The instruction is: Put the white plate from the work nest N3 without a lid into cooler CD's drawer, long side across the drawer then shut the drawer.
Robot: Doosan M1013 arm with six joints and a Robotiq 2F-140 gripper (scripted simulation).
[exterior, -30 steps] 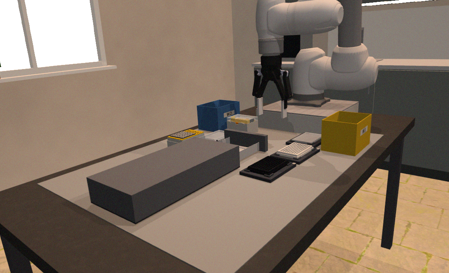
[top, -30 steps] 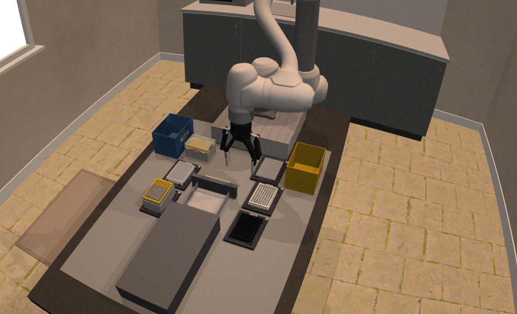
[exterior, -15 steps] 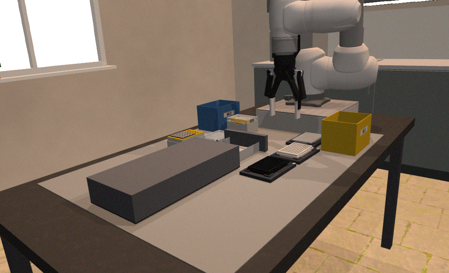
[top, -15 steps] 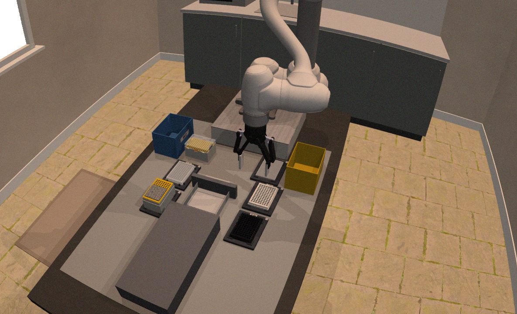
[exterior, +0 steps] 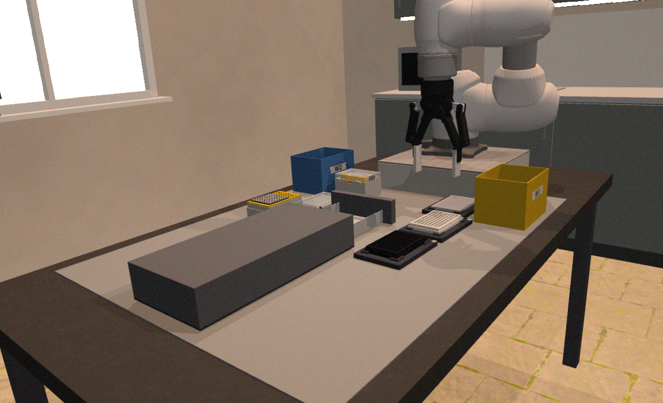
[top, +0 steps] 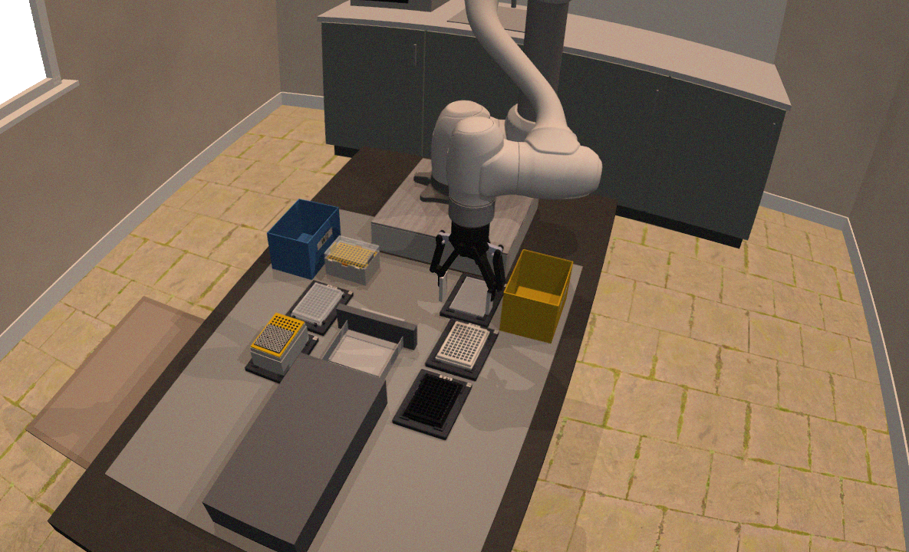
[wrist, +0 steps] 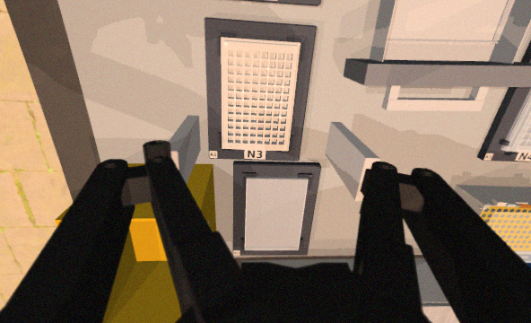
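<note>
Now: hand 15 cm above the white plate. Round my hand: yellow bin (17 cm behind, 14 cm to the left, 13 cm below); black plate (18 cm ahead, 15 cm below, 2 cm to the right); flat cover (17 cm behind, 15 cm below, 1 cm to the right).
</note>
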